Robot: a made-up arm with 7 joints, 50 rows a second.
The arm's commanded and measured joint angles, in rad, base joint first. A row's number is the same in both.
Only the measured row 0 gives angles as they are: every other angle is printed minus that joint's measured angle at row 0.
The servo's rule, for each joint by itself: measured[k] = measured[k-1] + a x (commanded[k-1-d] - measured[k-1]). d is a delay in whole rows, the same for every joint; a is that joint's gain. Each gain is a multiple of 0.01, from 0.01 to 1. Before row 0 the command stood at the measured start. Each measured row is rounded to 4 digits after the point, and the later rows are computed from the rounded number. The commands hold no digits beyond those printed.
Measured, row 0:
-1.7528, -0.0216, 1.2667, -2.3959, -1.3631, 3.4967, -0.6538
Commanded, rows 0 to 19:
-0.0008, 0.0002, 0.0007, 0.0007, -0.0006, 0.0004, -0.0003
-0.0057, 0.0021, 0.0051, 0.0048, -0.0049, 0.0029, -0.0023
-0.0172, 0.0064, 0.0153, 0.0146, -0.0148, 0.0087, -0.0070
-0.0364, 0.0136, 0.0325, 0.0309, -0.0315, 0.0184, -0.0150
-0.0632, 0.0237, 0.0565, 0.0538, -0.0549, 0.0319, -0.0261
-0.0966, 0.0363, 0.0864, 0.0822, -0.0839, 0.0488, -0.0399
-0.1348, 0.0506, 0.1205, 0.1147, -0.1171, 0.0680, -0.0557
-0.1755, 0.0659, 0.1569, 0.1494, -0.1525, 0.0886, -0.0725
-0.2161, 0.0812, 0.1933, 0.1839, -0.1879, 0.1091, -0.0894
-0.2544, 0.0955, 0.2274, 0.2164, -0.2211, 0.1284, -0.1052
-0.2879, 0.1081, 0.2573, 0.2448, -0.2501, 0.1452, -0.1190
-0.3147, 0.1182, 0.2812, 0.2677, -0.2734, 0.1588, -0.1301
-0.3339, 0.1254, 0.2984, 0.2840, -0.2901, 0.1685, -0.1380
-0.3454, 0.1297, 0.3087, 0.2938, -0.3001, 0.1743, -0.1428
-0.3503, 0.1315, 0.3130, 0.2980, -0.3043, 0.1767, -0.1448
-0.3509, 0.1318, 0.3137, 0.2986, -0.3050, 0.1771, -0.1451
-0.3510, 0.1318, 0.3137, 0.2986, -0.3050, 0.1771, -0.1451
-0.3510, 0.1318, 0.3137, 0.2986, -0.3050, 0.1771, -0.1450
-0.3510, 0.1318, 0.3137, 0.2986, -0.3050, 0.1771, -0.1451
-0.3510, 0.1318, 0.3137, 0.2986, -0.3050, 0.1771, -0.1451
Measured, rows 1 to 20:
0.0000, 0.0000, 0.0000, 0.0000, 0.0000, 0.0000, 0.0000
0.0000, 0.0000, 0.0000, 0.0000, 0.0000, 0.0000, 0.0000
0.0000, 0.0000, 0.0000, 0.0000, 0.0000, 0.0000, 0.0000
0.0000, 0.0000, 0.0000, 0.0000, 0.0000, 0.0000, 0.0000
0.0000, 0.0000, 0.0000, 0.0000, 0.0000, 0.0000, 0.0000
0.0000, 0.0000, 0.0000, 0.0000, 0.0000, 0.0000, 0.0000
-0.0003, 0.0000, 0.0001, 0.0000, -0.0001, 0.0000, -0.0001
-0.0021, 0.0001, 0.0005, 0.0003, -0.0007, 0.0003, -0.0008
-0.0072, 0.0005, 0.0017, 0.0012, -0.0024, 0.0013, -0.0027
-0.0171, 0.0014, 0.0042, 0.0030, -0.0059, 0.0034, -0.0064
-0.0328, 0.0030, 0.0084, 0.0060, -0.0118, 0.0068, -0.0123
-0.0545, 0.0053, 0.0146, 0.0106, -0.0205, 0.0118, -0.0206
-0.0818, 0.0085, 0.0231, 0.0168, -0.0321, 0.0185, -0.0311
-0.1137, 0.0125, 0.0338, 0.0248, -0.0465, 0.0269, -0.0435
-0.1485, 0.0173, 0.0466, 0.0343, -0.0635, 0.0368, -0.0573
-0.1845, 0.0228, 0.0611, 0.0452, -0.0824, 0.0478, -0.0717
-0.2197, 0.0288, 0.0768, 0.0572, -0.1025, 0.0595, -0.0859
-0.2520, 0.0351, 0.0932, 0.0698, -0.1230, 0.0714, -0.0992
-0.2798, 0.0414, 0.1096, 0.0827, -0.1431, 0.0831, -0.1108
-0.3021, 0.0476, 0.1255, 0.0954, -0.1619, 0.0940, -0.1204
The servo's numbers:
d 6
a 0.34 0.07 0.08 0.06 0.12 0.12 0.30

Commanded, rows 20 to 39:
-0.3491, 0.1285, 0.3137, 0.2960, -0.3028, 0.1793, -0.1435
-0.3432, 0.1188, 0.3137, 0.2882, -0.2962, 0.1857, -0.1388
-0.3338, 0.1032, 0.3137, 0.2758, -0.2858, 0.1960, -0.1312
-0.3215, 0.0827, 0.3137, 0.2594, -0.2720, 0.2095, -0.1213
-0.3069, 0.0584, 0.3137, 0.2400, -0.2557, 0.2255, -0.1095
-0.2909, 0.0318, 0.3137, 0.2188, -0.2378, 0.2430, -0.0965
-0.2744, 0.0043, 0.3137, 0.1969, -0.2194, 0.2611, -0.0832
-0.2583, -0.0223, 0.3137, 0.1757, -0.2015, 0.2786, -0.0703
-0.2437, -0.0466, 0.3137, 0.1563, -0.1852, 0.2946, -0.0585
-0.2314, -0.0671, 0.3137, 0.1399, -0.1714, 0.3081, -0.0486
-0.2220, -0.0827, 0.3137, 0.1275, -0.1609, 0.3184, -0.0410
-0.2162, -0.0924, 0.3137, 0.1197, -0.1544, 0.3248, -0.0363
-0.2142, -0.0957, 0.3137, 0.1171, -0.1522, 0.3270, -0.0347
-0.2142, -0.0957, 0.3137, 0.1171, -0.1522, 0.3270, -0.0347
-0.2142, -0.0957, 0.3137, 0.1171, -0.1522, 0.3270, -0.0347
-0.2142, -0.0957, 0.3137, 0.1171, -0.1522, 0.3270, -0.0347
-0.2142, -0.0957, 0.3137, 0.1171, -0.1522, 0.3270, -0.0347
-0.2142, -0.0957, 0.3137, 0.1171, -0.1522, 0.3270, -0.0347
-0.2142, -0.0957, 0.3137, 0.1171, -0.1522, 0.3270, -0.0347
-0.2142, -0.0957, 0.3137, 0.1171, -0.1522, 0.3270, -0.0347
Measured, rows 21 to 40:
-0.3185, 0.0535, 0.1405, 0.1076, -0.1790, 0.1039, -0.1277
-0.3295, 0.0590, 0.1544, 0.1191, -0.1941, 0.1127, -0.1329
-0.3368, 0.0641, 0.1671, 0.1299, -0.2074, 0.1204, -0.1366
-0.3416, 0.0688, 0.1788, 0.1400, -0.2191, 0.1272, -0.1391
-0.3448, 0.0732, 0.1896, 0.1495, -0.2294, 0.1332, -0.1409
-0.3469, 0.0773, 0.1995, 0.1584, -0.2385, 0.1385, -0.1422
-0.3476, 0.0809, 0.2086, 0.1667, -0.2462, 0.1434, -0.1426
-0.3461, 0.0836, 0.2170, 0.1740, -0.2522, 0.1485, -0.1415
-0.3419, 0.0850, 0.2247, 0.1801, -0.2562, 0.1542, -0.1384
-0.3350, 0.0848, 0.2318, 0.1849, -0.2581, 0.1608, -0.1333
-0.3254, 0.0830, 0.2384, 0.1882, -0.2578, 0.1686, -0.1262
-0.3137, 0.0794, 0.2444, 0.1900, -0.2554, 0.1775, -0.1173
-0.3003, 0.0741, 0.2499, 0.1904, -0.2511, 0.1875, -0.1071
-0.2860, 0.0674, 0.2550, 0.1895, -0.2451, 0.1984, -0.0961
-0.2716, 0.0594, 0.2597, 0.1875, -0.2379, 0.2099, -0.0848
-0.2579, 0.0505, 0.2640, 0.1846, -0.2299, 0.2217, -0.0739
-0.2457, 0.0412, 0.2680, 0.1812, -0.2216, 0.2333, -0.0640
-0.2357, 0.0318, 0.2717, 0.1775, -0.2135, 0.2443, -0.0557
-0.2284, 0.0229, 0.2751, 0.1739, -0.2061, 0.2542, -0.0494
-0.2236, 0.0146, 0.2782, 0.1705, -0.1996, 0.2629, -0.0450

